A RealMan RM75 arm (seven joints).
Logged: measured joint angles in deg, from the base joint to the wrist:
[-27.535 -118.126 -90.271 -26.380 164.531 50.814 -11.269]
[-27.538 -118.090 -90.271 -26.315 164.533 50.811 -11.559]
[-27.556 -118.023 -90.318 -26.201 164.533 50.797 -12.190]
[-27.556 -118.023 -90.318 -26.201 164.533 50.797 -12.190]
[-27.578 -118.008 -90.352 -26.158 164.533 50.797 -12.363]
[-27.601 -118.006 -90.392 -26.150 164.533 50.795 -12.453]
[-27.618 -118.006 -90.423 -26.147 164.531 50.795 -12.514]
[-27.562 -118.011 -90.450 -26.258 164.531 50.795 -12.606]
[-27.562 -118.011 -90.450 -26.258 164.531 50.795 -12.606]
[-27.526 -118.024 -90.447 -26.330 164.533 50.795 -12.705]
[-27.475 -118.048 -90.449 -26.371 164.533 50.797 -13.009]
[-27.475 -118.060 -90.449 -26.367 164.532 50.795 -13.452]
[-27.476 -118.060 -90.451 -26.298 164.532 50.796 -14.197]
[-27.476 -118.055 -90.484 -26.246 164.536 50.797 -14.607]
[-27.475 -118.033 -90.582 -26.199 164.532 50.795 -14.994]
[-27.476 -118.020 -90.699 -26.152 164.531 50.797 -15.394]
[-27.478 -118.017 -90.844 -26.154 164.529 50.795 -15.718]
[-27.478 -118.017 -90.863 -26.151 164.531 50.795 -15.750]
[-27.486 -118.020 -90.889 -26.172 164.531 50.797 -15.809]
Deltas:
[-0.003 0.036 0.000 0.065 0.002 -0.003 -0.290]
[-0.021 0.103 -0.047 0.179 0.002 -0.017 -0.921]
[-0.021 0.103 -0.047 0.179 0.002 -0.017 -0.921]
[-0.043 0.118 -0.081 0.222 0.002 -0.017 -1.094]
[-0.066 0.120 -0.121 0.230 0.002 -0.019 -1.184]
[-0.083 0.120 -0.152 0.233 0.000 -0.019 -1.245]
[-0.027 0.115 -0.179 0.122 0.000 -0.019 -1.337]
[-0.027 0.115 -0.179 0.122 0.000 -0.019 -1.337]
[0.009 0.102 -0.176 0.050 0.002 -0.019 -1.436]
[0.060 0.078 -0.178 0.009 0.002 -0.017 -1.740]
[0.060 0.066 -0.178 0.013 0.001 -0.019 -2.183]
[0.059 0.066 -0.180 0.082 0.001 -0.018 -2.928]
[0.059 0.071 -0.213 0.134 0.005 -0.017 -3.338]
[0.060 0.093 -0.311 0.181 0.001 -0.019 -3.725]
[0.059 0.106 -0.428 0.228 0.000 -0.017 -4.125]
[0.057 0.109 -0.573 0.226 -0.002 -0.019 -4.449]
[0.057 0.109 -0.592 0.229 0.000 -0.019 -4.481]
[0.049 0.106 -0.618 0.208 0.000 -0.017 -4.540]

